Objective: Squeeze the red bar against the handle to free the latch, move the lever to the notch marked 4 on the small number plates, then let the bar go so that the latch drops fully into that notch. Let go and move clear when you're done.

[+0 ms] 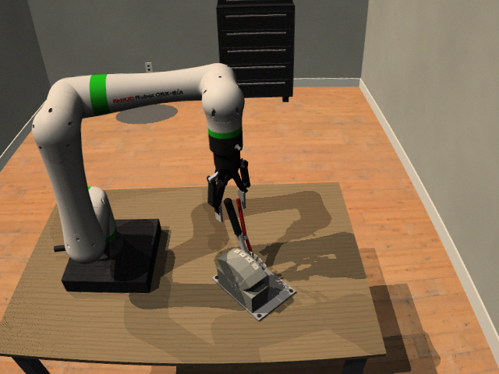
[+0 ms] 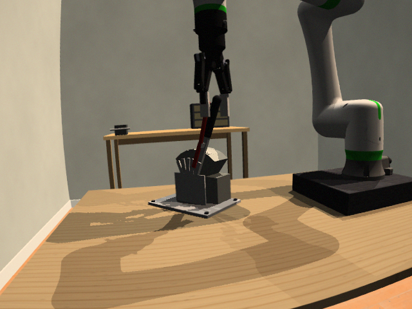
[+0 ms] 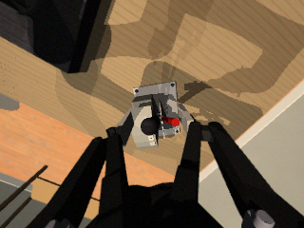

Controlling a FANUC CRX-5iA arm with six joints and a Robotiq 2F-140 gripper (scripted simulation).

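Now: the red bar 10 cm below my hand, 4 cm ahead of it and 3 cm to the right of it.
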